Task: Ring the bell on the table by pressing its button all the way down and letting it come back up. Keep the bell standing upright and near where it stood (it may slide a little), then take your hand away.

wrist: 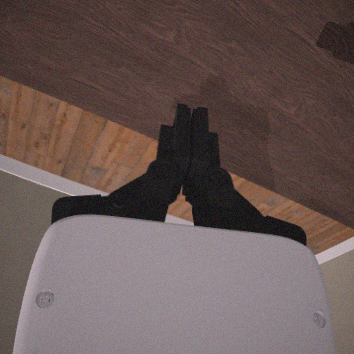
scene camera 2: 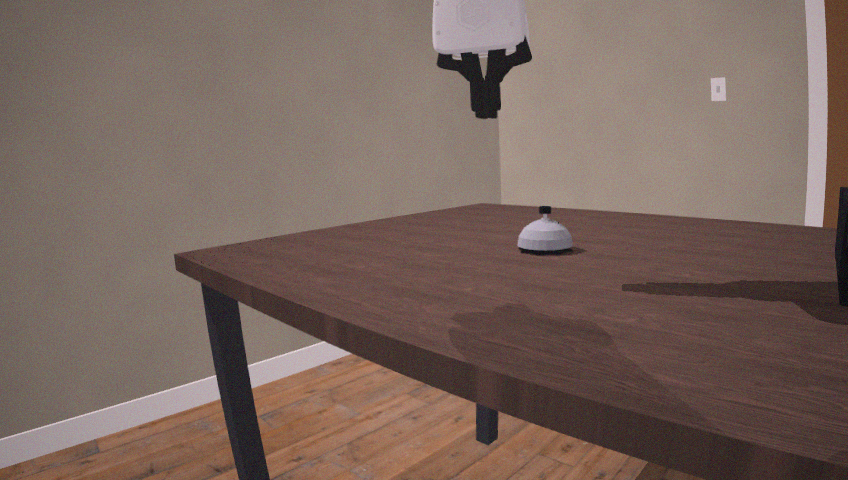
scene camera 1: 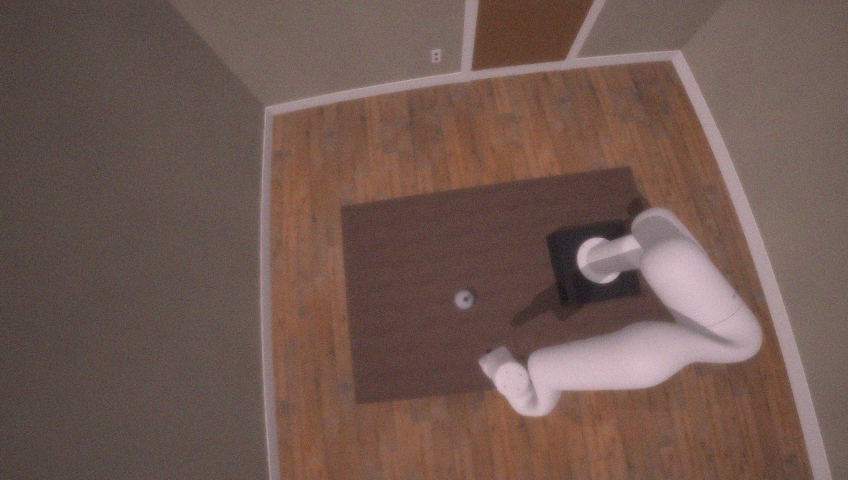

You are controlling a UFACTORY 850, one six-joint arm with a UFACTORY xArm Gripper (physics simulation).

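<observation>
A light grey domed bell with a dark base stands upright on the dark brown table. Its black button is up on top of the dome. My gripper is shut and empty. It points down and hangs high above the table, apart from the bell. In the scene camera 2 view it is above and to the left of the bell; in the scene camera 1 view the hand is below and to the right of it. The bell does not show in the wrist view.
The black base block of the arm stands on the right part of the table in the scene camera 1 view. The white arm bends around the lower right. Arm shadows fall on the table. A table edge shows below the fingers in the wrist view.
</observation>
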